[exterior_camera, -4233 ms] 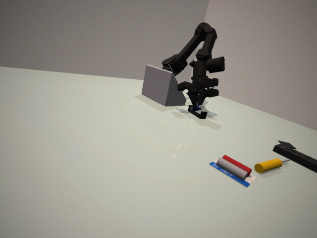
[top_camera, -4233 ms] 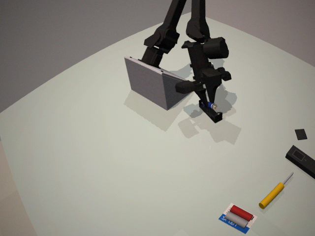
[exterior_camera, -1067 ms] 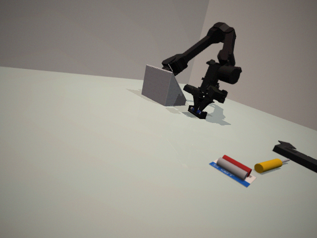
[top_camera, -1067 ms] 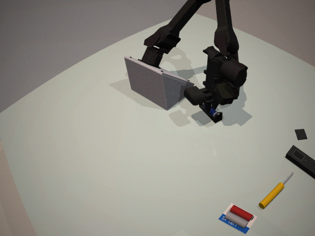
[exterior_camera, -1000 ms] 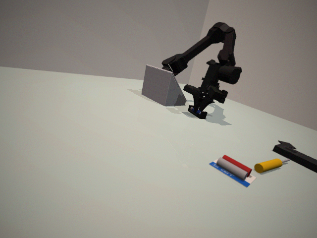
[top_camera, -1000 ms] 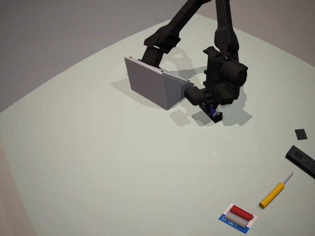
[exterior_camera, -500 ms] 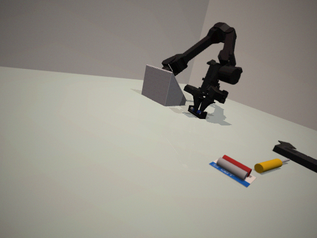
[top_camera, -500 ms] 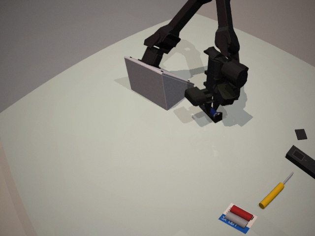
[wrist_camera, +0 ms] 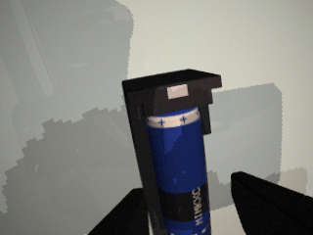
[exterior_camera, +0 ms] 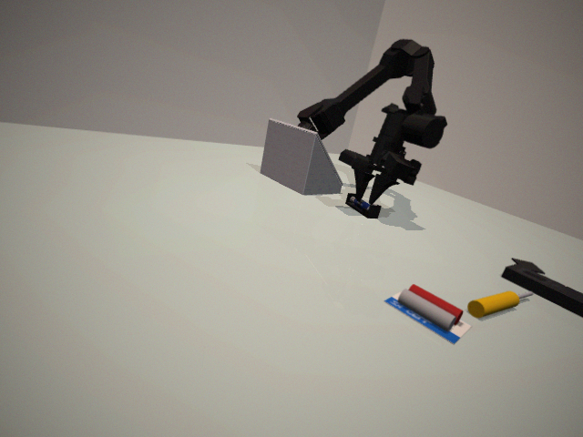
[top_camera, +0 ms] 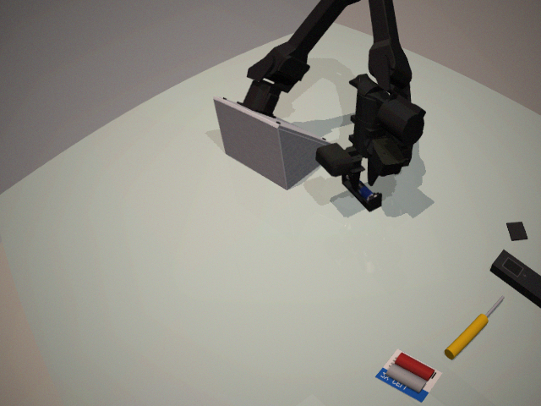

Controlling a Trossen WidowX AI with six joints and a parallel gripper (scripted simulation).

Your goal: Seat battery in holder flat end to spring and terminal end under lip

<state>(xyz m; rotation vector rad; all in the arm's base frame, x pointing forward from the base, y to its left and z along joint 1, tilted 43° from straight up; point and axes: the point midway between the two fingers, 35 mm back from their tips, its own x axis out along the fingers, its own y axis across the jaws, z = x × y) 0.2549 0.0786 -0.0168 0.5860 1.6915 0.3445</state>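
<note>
Right now my gripper tip is 1 cm above the battery. Round my gripper tip: black square 30 cm ahead, 16 cm to the left, 2 cm below; then black remote 39 cm ahead, 6 cm to the left, 1 cm below; then yellow screwdriver 36 cm ahead, 7 cm to the right, 1 cm below.
</note>
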